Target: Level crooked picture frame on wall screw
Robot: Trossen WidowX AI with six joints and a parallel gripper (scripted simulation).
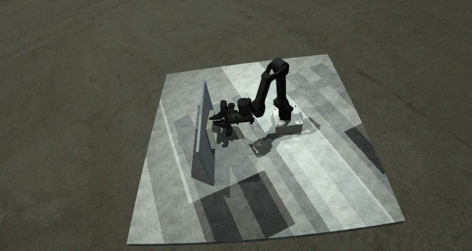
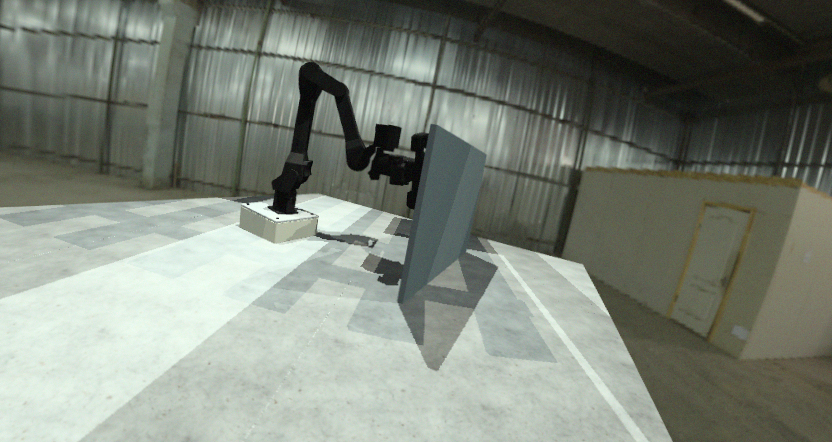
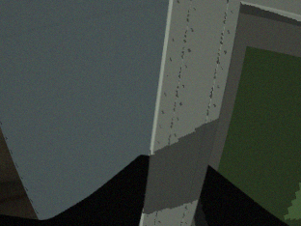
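The picture frame is 50 mm below my gripper tip and 10 mm to the left of it. From my gripper tip the other things lie so: grey-blue wall panel 70 mm below, 10 mm to the left, 10 mm ahead.
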